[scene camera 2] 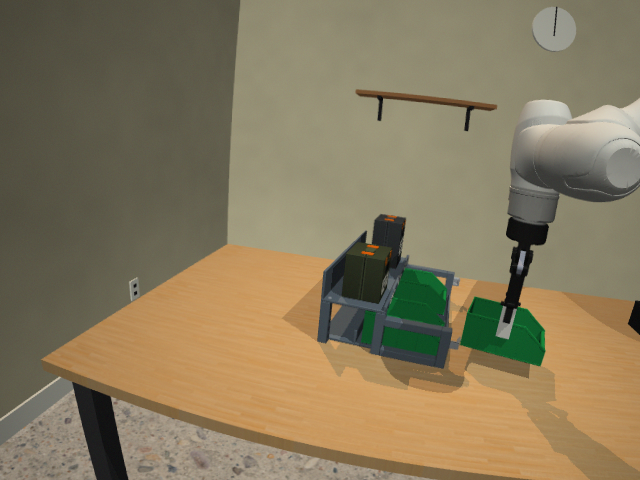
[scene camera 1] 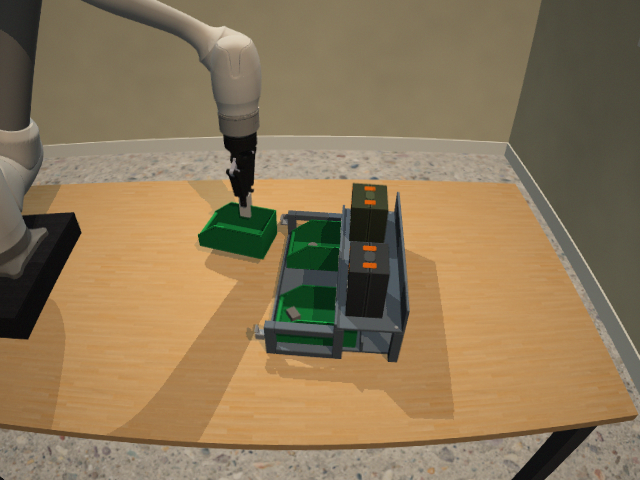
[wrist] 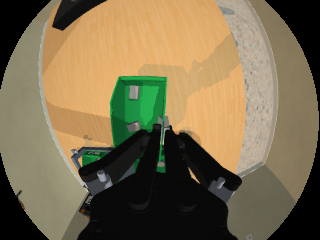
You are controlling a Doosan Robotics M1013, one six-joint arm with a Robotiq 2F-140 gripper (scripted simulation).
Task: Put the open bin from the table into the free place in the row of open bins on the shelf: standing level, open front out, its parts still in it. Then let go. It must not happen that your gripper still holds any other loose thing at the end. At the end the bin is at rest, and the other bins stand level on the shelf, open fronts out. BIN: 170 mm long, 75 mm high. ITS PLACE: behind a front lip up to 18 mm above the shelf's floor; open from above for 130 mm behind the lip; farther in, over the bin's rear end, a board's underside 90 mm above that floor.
Labels:
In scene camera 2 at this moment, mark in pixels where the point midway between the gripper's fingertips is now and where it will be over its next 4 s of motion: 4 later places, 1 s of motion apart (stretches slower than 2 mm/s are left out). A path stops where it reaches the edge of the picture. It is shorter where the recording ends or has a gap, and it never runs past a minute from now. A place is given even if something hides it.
My gripper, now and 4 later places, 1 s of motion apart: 502, 335; 505, 324; 508, 315; 508, 315; 492, 313

